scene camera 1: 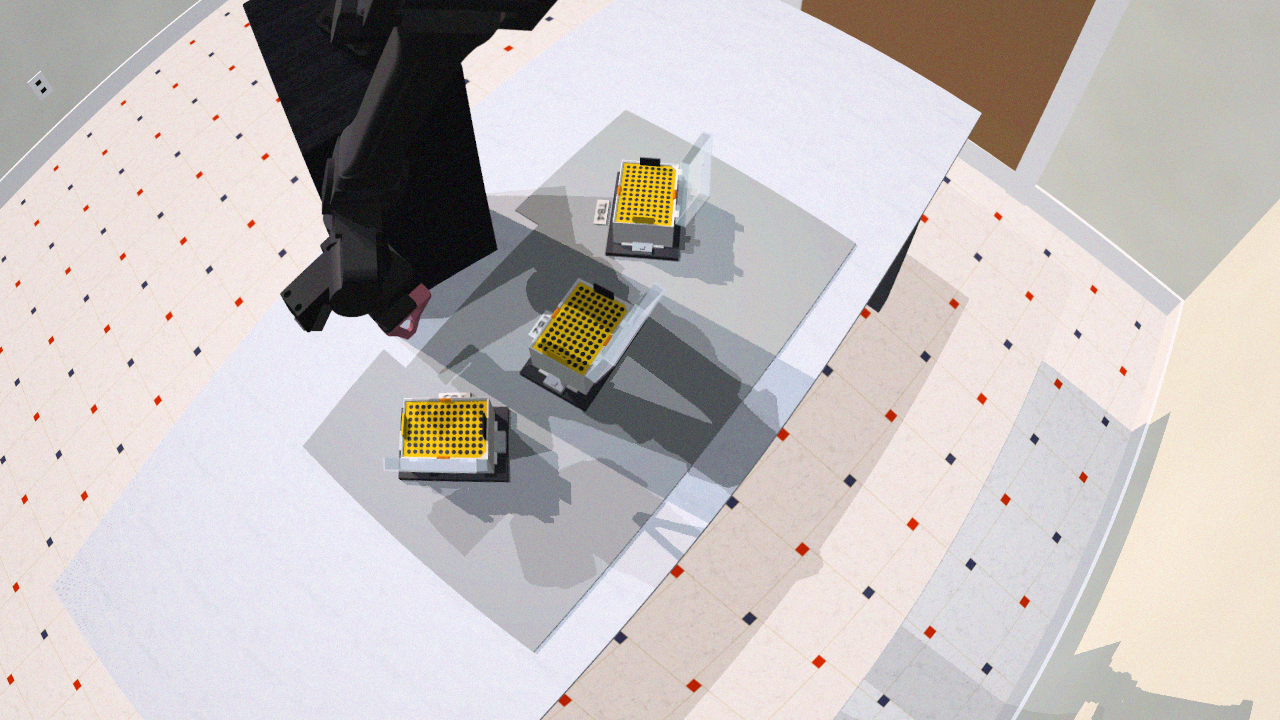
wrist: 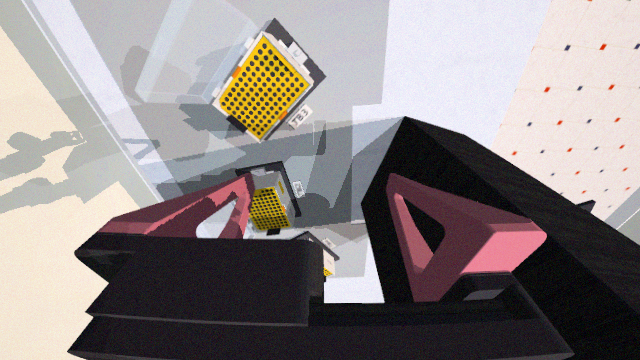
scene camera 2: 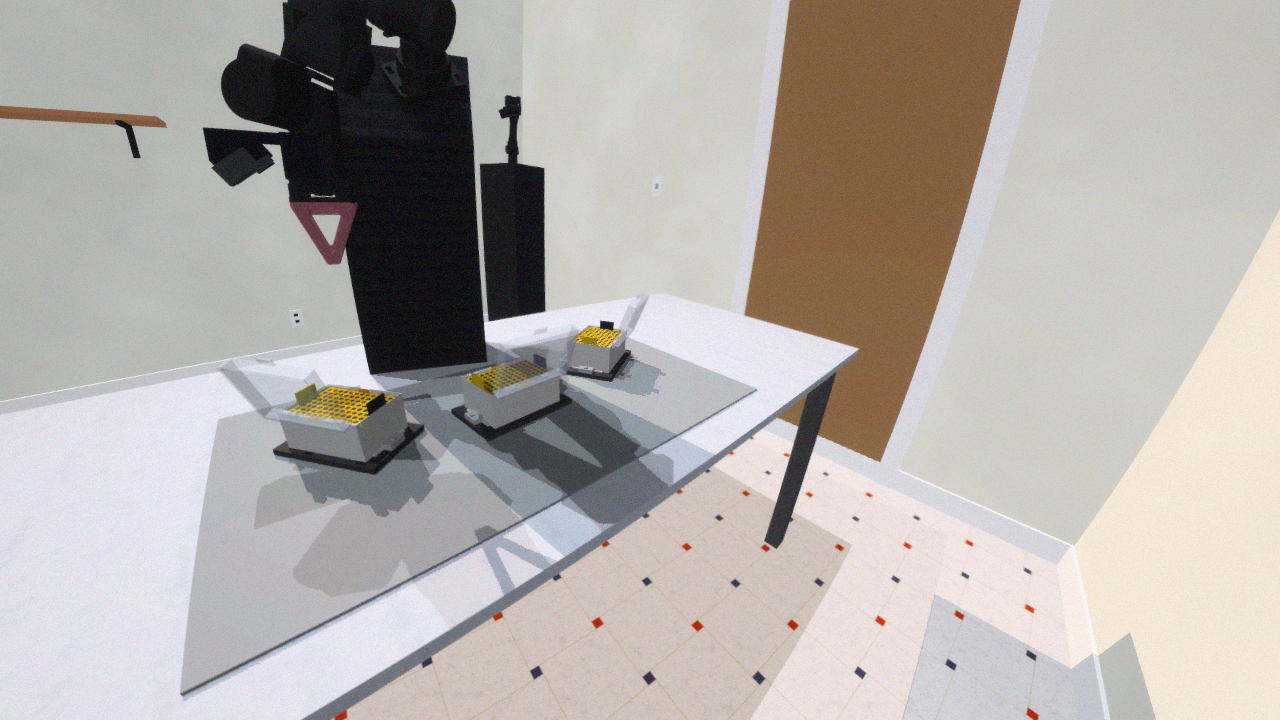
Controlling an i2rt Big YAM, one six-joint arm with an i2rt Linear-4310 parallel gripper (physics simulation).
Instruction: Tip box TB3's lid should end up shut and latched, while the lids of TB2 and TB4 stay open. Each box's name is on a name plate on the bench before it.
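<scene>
Tip box TB3, with a yellow rack, has its clear lid standing open. Its name plate reads TB3. TB2, in the middle, has its clear lid open. TB4 has its clear lid open; in the wrist view it is mostly hidden. My gripper is open and empty, high above the bench on the name-plate side, apart from the boxes. One finger is hidden in both scene views.
The boxes stand on a grey mat on the white bench. The black pedestal stands behind the mat, close beside my gripper. A second arm on a black stand is farther back.
</scene>
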